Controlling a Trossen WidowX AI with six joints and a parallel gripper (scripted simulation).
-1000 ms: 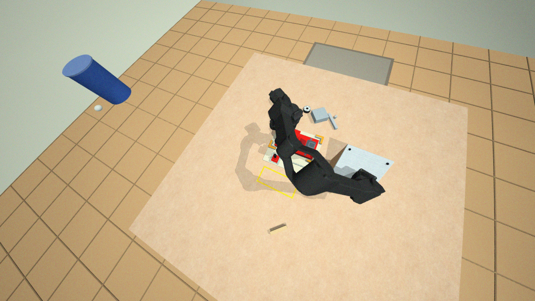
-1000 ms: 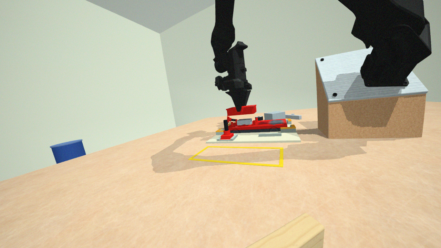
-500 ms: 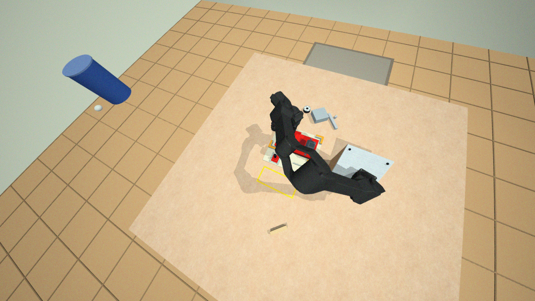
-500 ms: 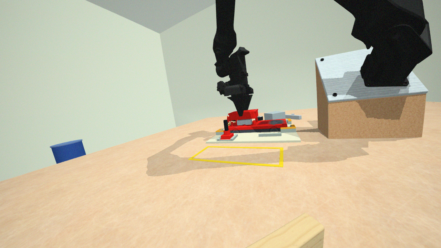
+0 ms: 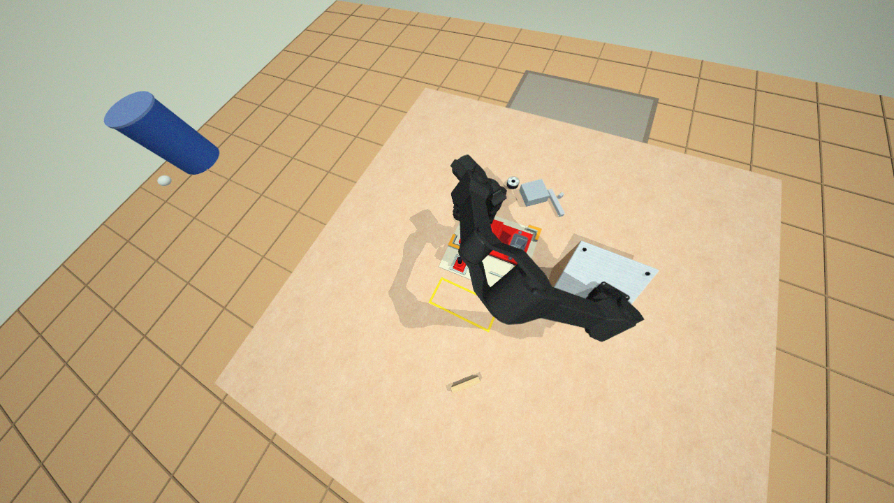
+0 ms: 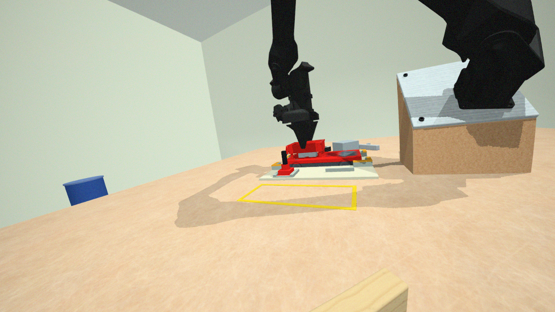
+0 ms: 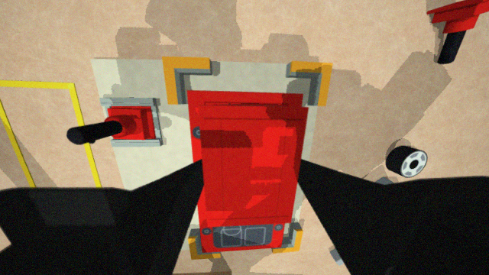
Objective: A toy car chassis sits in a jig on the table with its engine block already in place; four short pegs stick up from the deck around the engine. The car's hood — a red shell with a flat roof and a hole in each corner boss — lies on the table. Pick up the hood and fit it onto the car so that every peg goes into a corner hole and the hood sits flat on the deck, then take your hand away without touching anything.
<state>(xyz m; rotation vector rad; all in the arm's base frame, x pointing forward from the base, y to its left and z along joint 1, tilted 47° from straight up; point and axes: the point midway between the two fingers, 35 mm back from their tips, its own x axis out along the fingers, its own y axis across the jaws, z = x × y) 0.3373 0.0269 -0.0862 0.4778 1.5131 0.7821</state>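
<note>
My gripper tip is right at the red hood. Also, from my gripper tip: grey engine block (10 mm to the left, 30 mm below); then wheel (10 mm ahead, 220 mm to the right, 40 mm below); then jig plate (30 mm behind, 10 mm to the left, 40 mm below).
</note>
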